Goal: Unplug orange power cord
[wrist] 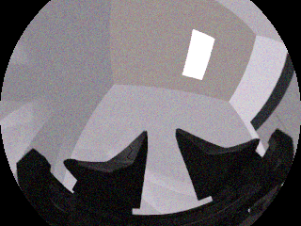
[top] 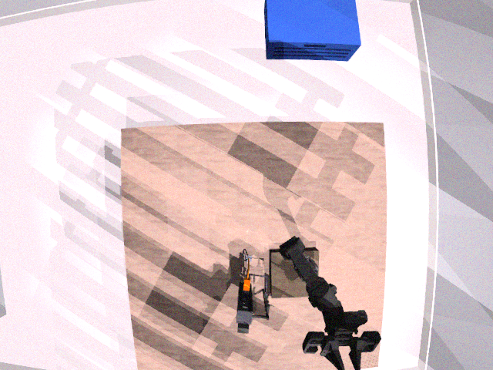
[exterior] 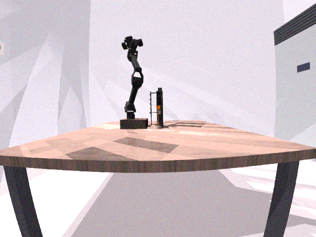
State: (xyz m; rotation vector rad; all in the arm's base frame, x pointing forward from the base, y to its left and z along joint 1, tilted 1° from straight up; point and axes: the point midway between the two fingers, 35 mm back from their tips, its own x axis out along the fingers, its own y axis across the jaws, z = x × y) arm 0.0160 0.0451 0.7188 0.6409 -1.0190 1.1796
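Now: gripper tip 64 cm above the orange plug, 23 cm short of it and 2 cm to the left of it.
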